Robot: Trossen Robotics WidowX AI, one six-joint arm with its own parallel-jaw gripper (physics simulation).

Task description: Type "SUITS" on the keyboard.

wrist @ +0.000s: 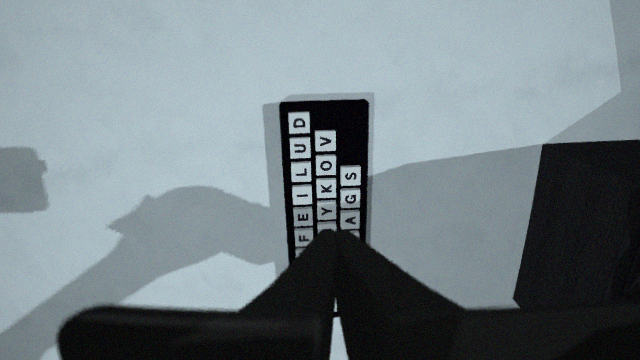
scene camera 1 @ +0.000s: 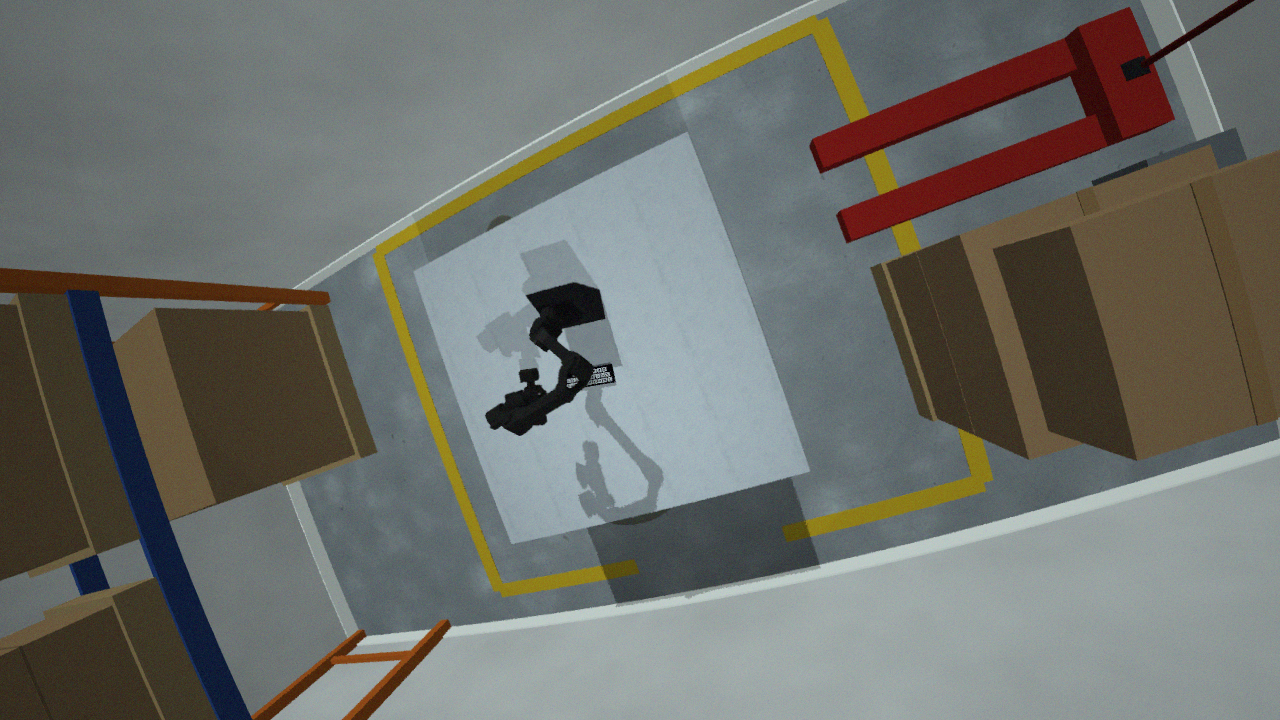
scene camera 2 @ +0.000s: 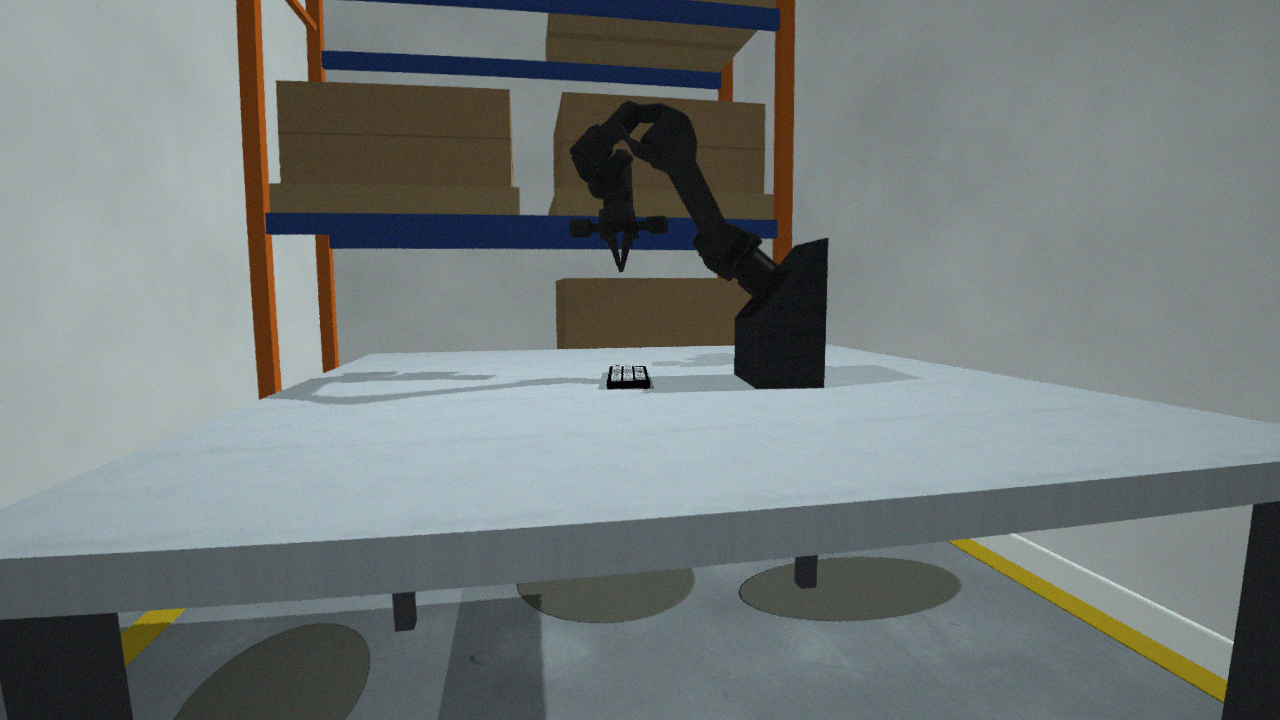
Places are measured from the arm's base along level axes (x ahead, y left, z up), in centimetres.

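Pixels of known places: gripper, fingertip midpoint: [wrist: 333, 243] [scene camera 1: 545, 391] [scene camera 2: 621, 272]; arm's base at its link origin: [scene camera 1: 550, 310] [scene camera 2: 769, 282].
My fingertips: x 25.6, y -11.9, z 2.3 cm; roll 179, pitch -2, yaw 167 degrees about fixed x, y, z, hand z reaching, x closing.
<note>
For each thing: its top centre in the pictures, then the offset to it from my fingertips. Level surfaces: height alone.
- black keyboard at its top centre: [wrist: 327, 227] [scene camera 2: 628, 370] [scene camera 1: 586, 377] dy +9.0, dx +0.5, dz -18.0 cm
- pale table at its surface level: dz -19.8 cm
- S key at its top centre: [wrist: 350, 176] dy +4.8, dx -2.3, dz -18.0 cm
- U key at its top centre: [wrist: 300, 148] dy +1.6, dx +1.2, dz -18.0 cm
- I key at its top centre: [wrist: 302, 195] dy +5.6, dx +2.0, dz -18.0 cm
- Y key at its top centre: [wrist: 326, 211] dy +7.5, dx +0.2, dz -18.0 cm
A black keyboard [scene camera 1: 602, 375] [scene camera 2: 628, 377] [wrist: 352, 117] with white letter keys lies on the pale table [scene camera 1: 707, 358] [scene camera 2: 626, 465]. In the wrist view its rows run up the frame. The S key [wrist: 350, 176], the U key [wrist: 300, 148] and the I key [wrist: 302, 195] show. No T key can be read; the lower part of the keyboard is hidden behind the fingers. My gripper [scene camera 2: 621, 268] [wrist: 333, 243] is shut and empty, pointing down high above the keyboard. In the wrist view its tips overlap a mostly covered middle-row key, beside the A key [wrist: 350, 220] and below the Y key [wrist: 326, 211].
The arm's black base [scene camera 1: 572, 304] [scene camera 2: 783, 331] [wrist: 580, 220] stands on the table beside the keyboard. The arm's shadow [wrist: 200, 220] falls across the table. A rack [scene camera 2: 257, 197] with cardboard boxes [scene camera 2: 393, 134] stands behind the table. A red pallet jack [scene camera 1: 1123, 80] stands on the floor.
</note>
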